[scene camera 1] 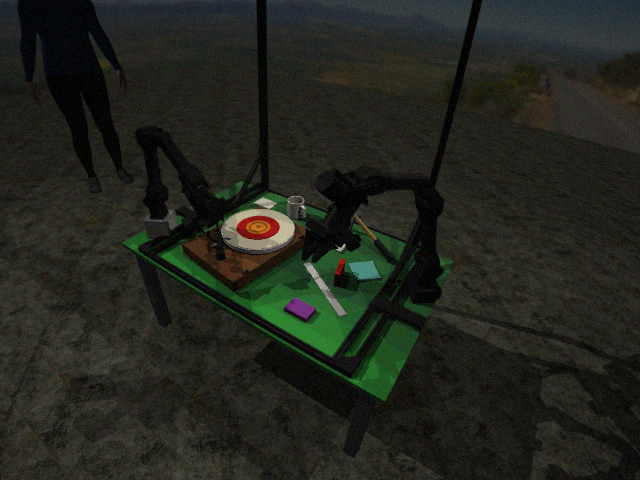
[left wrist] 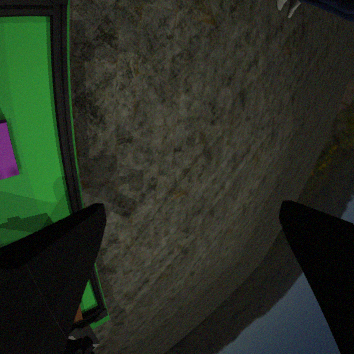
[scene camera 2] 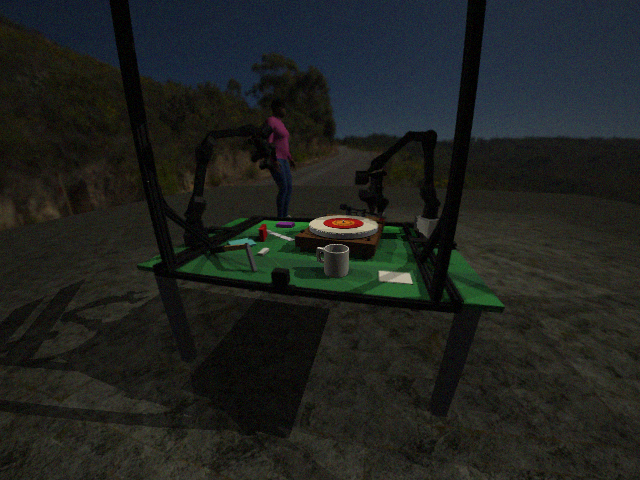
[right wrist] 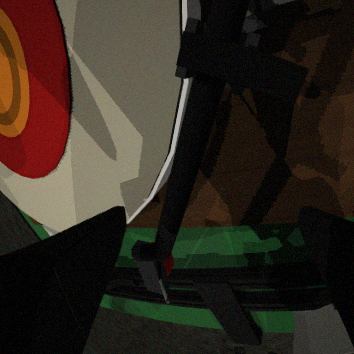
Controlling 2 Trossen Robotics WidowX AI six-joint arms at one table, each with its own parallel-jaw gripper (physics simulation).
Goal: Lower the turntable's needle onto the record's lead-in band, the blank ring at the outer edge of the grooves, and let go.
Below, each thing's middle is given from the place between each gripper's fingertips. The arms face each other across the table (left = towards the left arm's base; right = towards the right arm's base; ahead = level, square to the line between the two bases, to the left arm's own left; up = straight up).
I see my left gripper 28 cm past the dark tonearm [right wrist: 154,260], 44 cm to the left of it and 21 cm above it. From my left hand the other things lie so: turntable [scene camera 1: 245,259] (37 cm behind, 36 cm to the right, 26 cm below).
The dark tonearm is 6 cm ahead of my right hand, 6 cm to the left of it and 1 cm above it. Round my right hand: turntable 2 cm behind, 15 cm to the left, 3 cm below.
